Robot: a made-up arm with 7 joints.
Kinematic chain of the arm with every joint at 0, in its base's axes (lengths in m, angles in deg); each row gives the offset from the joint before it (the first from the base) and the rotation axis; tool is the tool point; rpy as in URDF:
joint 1: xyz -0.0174 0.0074 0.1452 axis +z
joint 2: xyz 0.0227 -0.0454 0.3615 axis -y
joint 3: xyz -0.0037 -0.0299 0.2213 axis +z
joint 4: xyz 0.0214 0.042 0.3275 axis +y
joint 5: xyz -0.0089 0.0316 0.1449 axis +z
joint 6: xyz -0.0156 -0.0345 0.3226 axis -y
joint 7: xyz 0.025 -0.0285 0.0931 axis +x
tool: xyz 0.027 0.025 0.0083 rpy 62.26 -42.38 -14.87
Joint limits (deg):
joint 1: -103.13..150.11
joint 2: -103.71..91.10
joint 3: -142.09..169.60
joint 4: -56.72..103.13
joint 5: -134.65..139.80
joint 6: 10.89..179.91
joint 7: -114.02..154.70
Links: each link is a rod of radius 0.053 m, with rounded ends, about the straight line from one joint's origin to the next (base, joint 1, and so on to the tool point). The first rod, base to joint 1, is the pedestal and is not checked.
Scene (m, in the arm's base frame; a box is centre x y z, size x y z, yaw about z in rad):
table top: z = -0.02
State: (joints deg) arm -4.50 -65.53 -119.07 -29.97 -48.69 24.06 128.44
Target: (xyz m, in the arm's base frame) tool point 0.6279 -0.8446 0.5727
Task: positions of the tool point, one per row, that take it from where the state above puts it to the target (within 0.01 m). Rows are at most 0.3 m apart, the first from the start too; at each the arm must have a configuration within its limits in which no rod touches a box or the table.
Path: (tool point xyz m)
1: 1.0280 -0.1356 0.7123
2: 0.9618 -0.4030 0.6656
3: 0.8255 -0.6457 0.6189
4: 0.6279 -0.8446 0.5728

